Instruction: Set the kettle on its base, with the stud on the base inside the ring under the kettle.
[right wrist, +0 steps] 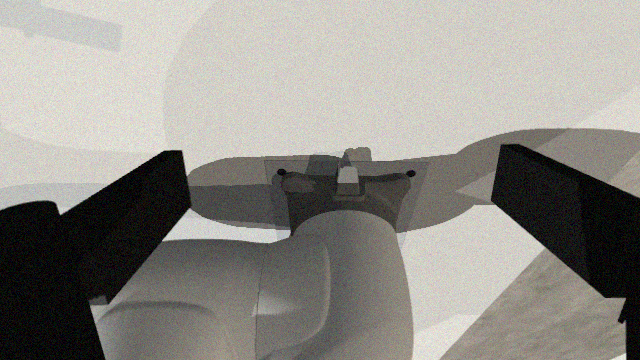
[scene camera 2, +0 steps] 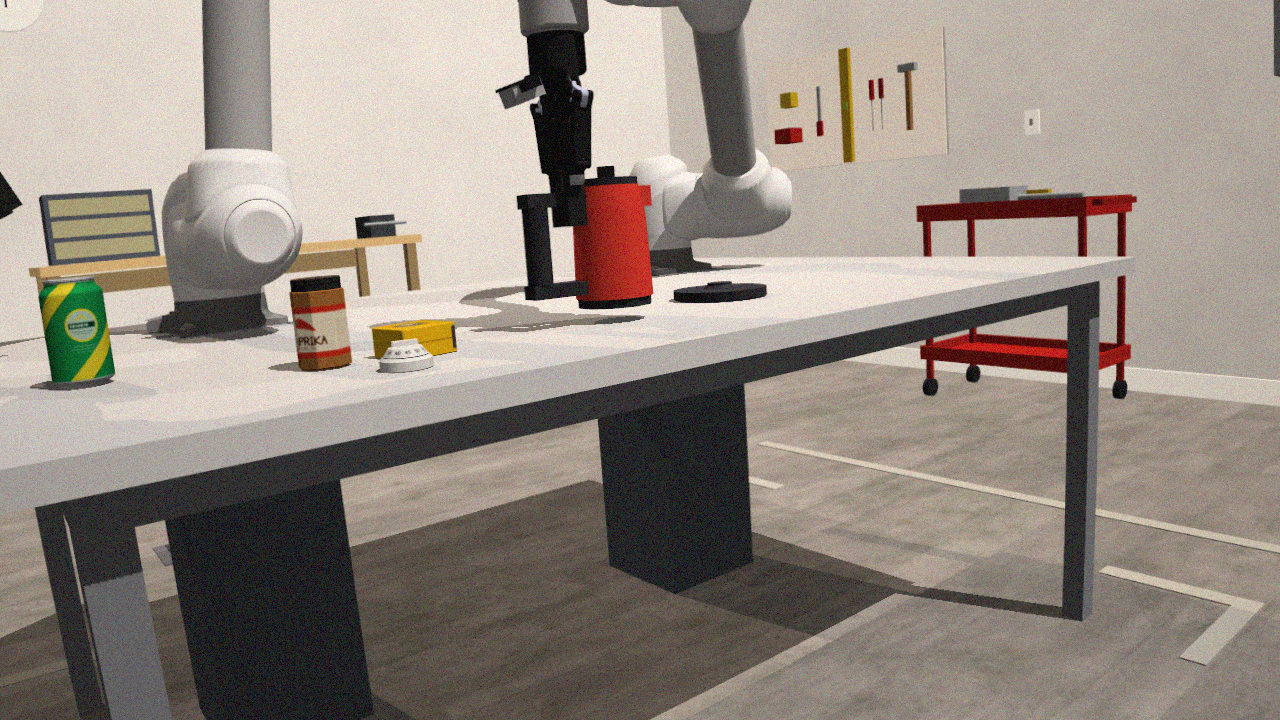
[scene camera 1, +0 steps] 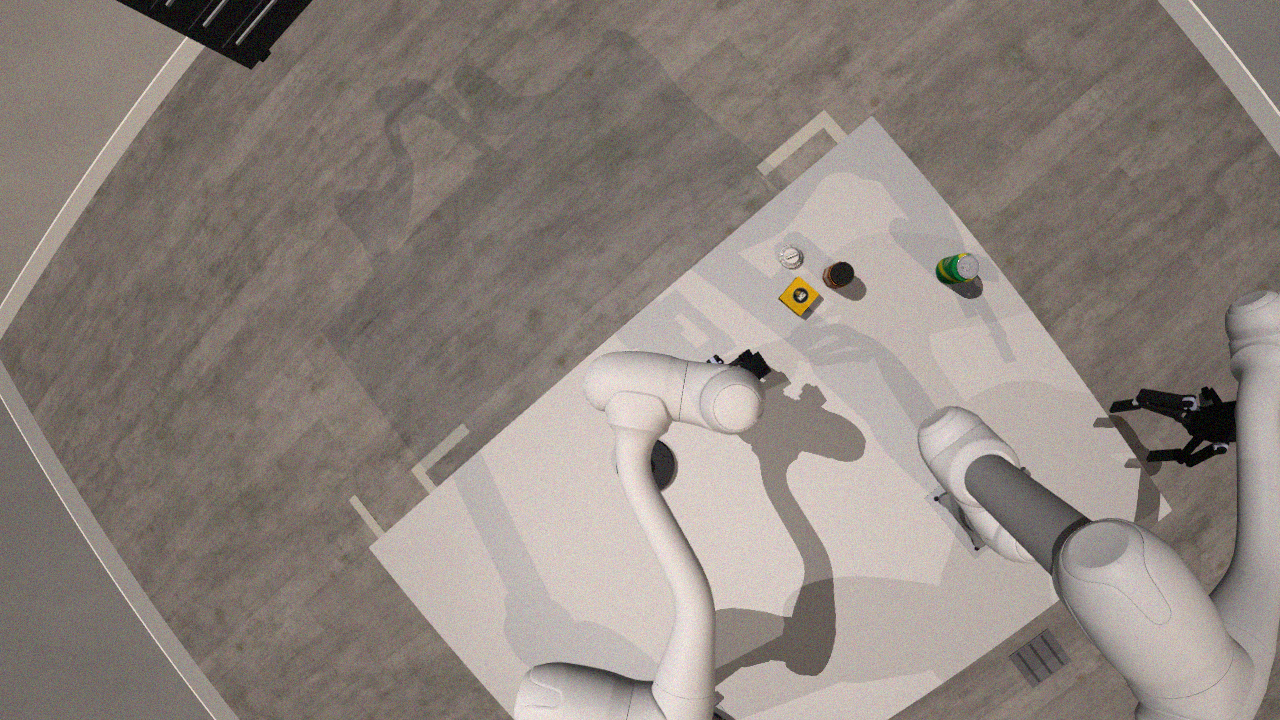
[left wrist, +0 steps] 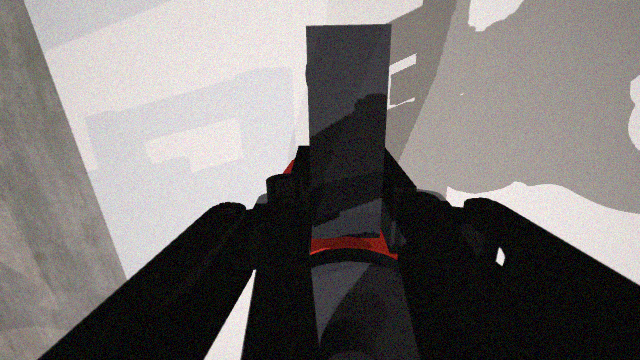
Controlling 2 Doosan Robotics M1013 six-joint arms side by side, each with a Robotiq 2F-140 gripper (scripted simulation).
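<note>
You've got my left gripper (scene camera 2: 570,226) in the scene, and the left wrist view has that gripper (left wrist: 340,168) too. My right gripper (scene camera 1: 1131,432) is visible, and it's the same gripper (right wrist: 340,176) that the right wrist view shows. There's also a round black base (scene camera 2: 722,291), and scene camera 1 has the base (scene camera 1: 662,462) as well, but in the left wrist view the base is out of frame.
</note>
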